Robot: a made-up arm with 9 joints.
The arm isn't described. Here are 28 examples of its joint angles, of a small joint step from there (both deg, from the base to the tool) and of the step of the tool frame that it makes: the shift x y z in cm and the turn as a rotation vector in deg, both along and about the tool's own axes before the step.
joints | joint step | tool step
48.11 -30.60 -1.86 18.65 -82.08 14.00 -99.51 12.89 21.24 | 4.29 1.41 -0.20 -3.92 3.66 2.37 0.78 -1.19 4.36 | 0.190 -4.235 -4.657 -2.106 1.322 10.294
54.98 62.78 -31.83 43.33 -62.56 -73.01 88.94 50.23 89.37 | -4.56 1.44 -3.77 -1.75 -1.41 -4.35 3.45 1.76 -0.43 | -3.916 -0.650 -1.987 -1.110 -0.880 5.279
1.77 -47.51 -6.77 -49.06 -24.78 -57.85 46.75 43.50 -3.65 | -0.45 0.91 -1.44 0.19 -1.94 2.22 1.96 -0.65 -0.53 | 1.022 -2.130 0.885 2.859 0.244 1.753
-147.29 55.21 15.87 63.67 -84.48 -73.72 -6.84 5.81 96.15 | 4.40 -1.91 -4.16 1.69 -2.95 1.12 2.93 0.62 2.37 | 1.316 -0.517 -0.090 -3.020 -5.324 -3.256
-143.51 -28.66 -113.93 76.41 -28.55 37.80 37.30 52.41 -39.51 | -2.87 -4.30 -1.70 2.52 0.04 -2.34 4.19 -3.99 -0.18 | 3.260 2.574 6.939 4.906 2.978 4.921
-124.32 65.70 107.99 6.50 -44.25 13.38 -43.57 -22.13 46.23 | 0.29 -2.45 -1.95 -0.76 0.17 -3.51 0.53 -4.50 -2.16 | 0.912 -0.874 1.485 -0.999 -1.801 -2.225
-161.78 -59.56 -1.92 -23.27 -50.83 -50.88 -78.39 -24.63 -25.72 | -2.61 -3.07 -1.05 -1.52 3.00 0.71 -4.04 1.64 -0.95 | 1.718 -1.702 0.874 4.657 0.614 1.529
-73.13 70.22 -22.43 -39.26 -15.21 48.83 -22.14 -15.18 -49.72 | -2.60 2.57 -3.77 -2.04 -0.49 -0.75 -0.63 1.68 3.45 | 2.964 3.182 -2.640 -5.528 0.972 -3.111
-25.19 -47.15 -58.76 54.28 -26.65 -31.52 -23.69 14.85 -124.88 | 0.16 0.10 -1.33 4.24 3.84 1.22 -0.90 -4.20 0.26 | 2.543 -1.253 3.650 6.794 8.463 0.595
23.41 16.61 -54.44 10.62 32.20 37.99 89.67 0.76 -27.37 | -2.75 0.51 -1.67 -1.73 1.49 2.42 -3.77 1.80 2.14 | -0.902 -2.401 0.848 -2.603 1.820 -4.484
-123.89 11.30 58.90 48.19 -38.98 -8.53 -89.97 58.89 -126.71 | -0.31 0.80 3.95 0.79 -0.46 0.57 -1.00 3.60 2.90 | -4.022 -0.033 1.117 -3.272 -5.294 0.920
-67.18 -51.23 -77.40 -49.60 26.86 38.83 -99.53 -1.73 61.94 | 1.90 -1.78 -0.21 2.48 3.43 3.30 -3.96 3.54 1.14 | -2.576 -1.349 -1.552 -2.541 6.737 5.528
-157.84 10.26 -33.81 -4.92 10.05 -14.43 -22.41 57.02 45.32 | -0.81 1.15 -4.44 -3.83 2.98 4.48 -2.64 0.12 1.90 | -3.478 -3.109 2.480 4.824 -0.953 5.416
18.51 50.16 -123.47 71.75 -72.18 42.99 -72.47 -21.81 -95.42 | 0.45 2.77 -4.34 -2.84 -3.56 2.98 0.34 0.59 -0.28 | 0.809 -6.514 3.074 8.889 -0.402 -1.483
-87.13 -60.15 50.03 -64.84 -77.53 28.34 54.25 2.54 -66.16 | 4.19 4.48 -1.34 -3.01 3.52 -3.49 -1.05 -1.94 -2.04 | 3.154 2.074 -2.218 1.321 3.178 6.216
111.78 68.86 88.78 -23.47 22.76 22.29 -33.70 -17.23 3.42 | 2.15 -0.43 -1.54 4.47 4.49 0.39 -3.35 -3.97 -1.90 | -1.458 -3.329 1.718 3.483 -4.052 6.081
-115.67 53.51 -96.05 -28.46 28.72 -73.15 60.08 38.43 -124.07 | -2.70 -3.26 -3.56 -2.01 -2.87 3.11 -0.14 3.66 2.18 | 3.178 -3.399 -2.812 -4.073 -2.607 -6.119
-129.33 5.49 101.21 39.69 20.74 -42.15 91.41 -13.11 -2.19 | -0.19 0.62 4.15 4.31 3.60 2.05 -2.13 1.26 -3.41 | 0.917 0.829 -0.576 3.482 -8.908 -3.767
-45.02 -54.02 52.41 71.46 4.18 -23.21 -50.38 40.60 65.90 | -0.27 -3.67 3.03 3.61 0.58 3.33 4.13 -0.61 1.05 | 1.554 -2.197 1.440 -6.324 0.534 0.602
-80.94 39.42 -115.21 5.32 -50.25 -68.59 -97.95 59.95 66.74 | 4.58 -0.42 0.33 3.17 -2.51 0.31 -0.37 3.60 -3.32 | 3.813 -0.780 4.922 1.464 -4.552 -1.100
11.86 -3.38 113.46 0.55 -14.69 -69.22 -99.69 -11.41 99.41 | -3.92 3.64 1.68 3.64 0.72 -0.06 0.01 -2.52 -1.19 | 8.401 -1.868 -0.653 -3.619 -3.190 -8.932
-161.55 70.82 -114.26 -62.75 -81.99 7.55 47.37 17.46 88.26 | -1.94 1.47 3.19 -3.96 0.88 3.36 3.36 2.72 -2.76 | 0.782 7.148 -1.754 3.666 -8.279 -11.235
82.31 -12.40 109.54 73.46 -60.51 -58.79 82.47 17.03 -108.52 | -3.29 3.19 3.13 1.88 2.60 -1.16 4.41 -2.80 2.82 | -2.228 -1.883 -2.260 2.556 12.301 6.900
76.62 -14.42 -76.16 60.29 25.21 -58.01 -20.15 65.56 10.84 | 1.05 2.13 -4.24 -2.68 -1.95 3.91 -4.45 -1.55 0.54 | -0.804 1.837 0.249 4.994 0.795 -3.992
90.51 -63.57 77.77 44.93 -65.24 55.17 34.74 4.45 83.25 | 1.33 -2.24 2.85 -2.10 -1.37 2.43 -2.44 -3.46 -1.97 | 2.618 1.522 0.823 -0.017 3.379 -5.877
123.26 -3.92 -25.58 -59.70 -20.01 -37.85 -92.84 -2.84 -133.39 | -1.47 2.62 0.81 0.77 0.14 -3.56 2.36 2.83 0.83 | -4.721 0.535 2.040 1.242 -5.684 4.113
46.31 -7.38 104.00 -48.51 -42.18 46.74 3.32 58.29 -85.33 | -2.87 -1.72 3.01 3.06 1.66 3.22 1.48 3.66 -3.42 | 2.486 -3.418 3.199 3.729 3.093 -5.202
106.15 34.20 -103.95 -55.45 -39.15 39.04 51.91 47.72 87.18 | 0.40 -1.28 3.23 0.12 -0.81 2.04 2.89 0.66 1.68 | 0.011 0.352 -2.023 -4.620 -1.831 0.913
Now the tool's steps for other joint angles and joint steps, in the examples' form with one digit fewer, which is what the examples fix.
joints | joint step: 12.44 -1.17 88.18 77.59 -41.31 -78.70 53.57 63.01 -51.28 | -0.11 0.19 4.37 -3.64 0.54 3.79 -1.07 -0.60 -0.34
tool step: 3.74 1.76 -0.10 0.39 1.04 -4.84
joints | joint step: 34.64 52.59 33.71 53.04 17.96 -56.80 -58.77 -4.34 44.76 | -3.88 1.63 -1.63 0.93 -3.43 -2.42 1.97 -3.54 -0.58
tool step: -1.39 -2.92 -1.83 -6.97 2.95 0.77
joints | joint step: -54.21 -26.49 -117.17 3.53 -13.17 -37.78 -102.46 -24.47 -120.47 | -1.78 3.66 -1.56 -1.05 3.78 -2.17 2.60 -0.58 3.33
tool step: -1.00 -1.82 1.68 3.52 1.26 -0.63
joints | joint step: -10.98 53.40 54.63 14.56 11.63 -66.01 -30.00 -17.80 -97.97 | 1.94 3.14 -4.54 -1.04 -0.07 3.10 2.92 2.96 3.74
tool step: 4.58 -4.05 5.37 4.92 1.24 -5.71
